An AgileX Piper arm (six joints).
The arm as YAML. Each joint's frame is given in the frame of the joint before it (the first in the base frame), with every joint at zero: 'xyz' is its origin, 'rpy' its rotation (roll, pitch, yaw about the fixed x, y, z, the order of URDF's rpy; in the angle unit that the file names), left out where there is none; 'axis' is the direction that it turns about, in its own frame. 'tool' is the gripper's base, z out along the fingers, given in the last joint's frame.
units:
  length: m
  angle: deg
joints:
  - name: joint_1
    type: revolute
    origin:
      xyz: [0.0, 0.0, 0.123]
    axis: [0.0, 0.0, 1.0]
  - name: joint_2
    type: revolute
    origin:
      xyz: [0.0, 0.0, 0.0]
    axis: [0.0, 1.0, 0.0]
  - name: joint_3
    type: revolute
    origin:
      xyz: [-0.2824, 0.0, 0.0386]
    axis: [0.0, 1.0, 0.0]
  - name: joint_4
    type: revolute
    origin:
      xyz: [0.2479, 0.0, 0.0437]
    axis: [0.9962, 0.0, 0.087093]
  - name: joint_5
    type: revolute
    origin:
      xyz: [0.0, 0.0, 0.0]
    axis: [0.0, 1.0, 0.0]
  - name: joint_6
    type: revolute
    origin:
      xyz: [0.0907, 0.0, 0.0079]
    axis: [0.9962, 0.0, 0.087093]
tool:
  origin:
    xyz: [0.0, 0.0, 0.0]
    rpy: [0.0, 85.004, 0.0]
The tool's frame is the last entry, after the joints.
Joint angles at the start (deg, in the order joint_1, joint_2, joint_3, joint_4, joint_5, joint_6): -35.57, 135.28, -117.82, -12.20, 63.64, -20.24
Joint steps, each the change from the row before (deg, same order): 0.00, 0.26, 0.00, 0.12, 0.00, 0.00; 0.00, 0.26, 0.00, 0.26, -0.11, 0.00; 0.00, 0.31, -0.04, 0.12, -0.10, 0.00; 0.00, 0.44, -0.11, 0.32, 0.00, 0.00; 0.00, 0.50, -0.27, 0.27, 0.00, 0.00; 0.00, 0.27, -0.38, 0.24, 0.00, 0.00; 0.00, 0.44, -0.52, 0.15, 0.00, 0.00; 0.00, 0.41, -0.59, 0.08, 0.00, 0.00; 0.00, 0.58, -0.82, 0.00, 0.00, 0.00; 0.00, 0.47, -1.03, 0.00, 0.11, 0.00; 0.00, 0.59, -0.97, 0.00, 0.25, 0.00; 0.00, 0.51, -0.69, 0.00, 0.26, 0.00; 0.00, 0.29, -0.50, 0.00, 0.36, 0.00; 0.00, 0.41, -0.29, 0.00, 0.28, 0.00; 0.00, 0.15, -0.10, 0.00, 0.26, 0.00; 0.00, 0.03, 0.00, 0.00, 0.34, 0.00
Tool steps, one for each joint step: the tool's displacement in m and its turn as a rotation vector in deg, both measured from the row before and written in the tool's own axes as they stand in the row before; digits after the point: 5 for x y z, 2 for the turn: 0.00006, 0.00069, 0.00221, -0.21, 0.19, 0.00; -0.00017, 0.00082, 0.00221, -0.29, 0.05, 0.07; -0.00015, 0.00065, 0.00248, -0.18, 0.11, 0.00; -0.00020, 0.00108, 0.00331, -0.41, 0.19, 0.08; -0.00055, 0.00080, 0.00319, -0.32, 0.12, 0.08; -0.00095, 0.00008, 0.00079, -0.16, -0.17, 0.13; -0.00115, 0.00001, 0.00169, -0.09, -0.12, 0.08; -0.00130, -0.00027, 0.00115, 0.01, -0.19, 0.07; -0.00172, -0.00049, 0.00170, 0.10, -0.21, 0.04; -0.00215, -0.00104, -0.00008, 0.20, -0.40, 0.09; -0.00165, -0.00058, 0.00121, 0.07, -0.11, 0.06; -0.00095, -0.00017, 0.00166, -0.02, 0.08, 0.03; -0.00049, -0.00019, 0.00051, -0.04, 0.15, 0.03; 0.00004, 0.00043, 0.00240, -0.15, 0.37, -0.02; 0.00026, 0.00025, 0.00090, -0.11, 0.29, -0.01; 0.00053, 0.00025, 0.00026, -0.13, 0.35, -0.01
